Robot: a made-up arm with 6 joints.
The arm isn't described. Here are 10 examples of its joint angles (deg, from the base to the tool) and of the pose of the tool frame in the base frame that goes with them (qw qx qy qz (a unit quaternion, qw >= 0); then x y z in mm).
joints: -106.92 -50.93 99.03 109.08 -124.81 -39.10
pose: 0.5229 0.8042 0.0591 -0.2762 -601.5 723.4 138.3
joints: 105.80 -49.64 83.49 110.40 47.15 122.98
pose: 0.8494 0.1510 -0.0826 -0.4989 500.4 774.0 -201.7
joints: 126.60 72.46 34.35 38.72 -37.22 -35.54
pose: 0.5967 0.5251 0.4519 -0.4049 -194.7 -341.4 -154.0
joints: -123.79 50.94 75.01 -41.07 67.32 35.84
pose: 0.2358 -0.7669 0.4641 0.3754 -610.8 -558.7 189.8
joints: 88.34 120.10 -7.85 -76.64 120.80 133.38
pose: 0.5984 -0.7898 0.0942 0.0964 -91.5 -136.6 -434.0
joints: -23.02 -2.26 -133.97 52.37 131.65 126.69
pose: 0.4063 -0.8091 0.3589 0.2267 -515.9 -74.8 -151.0
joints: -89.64 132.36 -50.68 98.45 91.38 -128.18
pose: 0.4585 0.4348 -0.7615 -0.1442 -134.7 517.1 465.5
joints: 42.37 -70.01 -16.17 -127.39 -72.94 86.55
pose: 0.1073 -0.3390 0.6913 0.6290 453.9 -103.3 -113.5
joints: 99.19 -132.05 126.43 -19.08 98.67 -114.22
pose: 0.4414 0.0364 0.7983 0.4081 -417.3 420.3 797.7
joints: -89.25 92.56 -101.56 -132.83 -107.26 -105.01
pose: 0.2211 0.8490 0.0326 0.4788 -283.9 379.7 -172.4
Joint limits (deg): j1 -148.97..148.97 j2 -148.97..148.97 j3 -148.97..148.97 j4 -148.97..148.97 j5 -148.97..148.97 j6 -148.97..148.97
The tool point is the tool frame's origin. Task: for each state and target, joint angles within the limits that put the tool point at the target. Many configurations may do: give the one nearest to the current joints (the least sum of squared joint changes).
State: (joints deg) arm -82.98 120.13 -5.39 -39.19 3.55 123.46
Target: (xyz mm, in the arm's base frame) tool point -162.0 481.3 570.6
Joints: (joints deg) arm -85.93 108.73 -44.83 -41.68 0.18 113.48
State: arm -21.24 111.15 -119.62 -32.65 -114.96 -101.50
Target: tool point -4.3 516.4 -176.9
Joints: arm -46.31 75.77 -116.89 -14.15 -142.61 -71.53
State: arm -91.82 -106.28 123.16 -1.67 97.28 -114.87
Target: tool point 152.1 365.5 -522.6
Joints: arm -88.80 -101.54 147.54 6.33 62.40 -96.22
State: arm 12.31 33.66 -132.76 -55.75 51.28 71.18
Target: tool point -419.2 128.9 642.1
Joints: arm 61.85 48.15 -130.67 -44.03 43.82 51.43
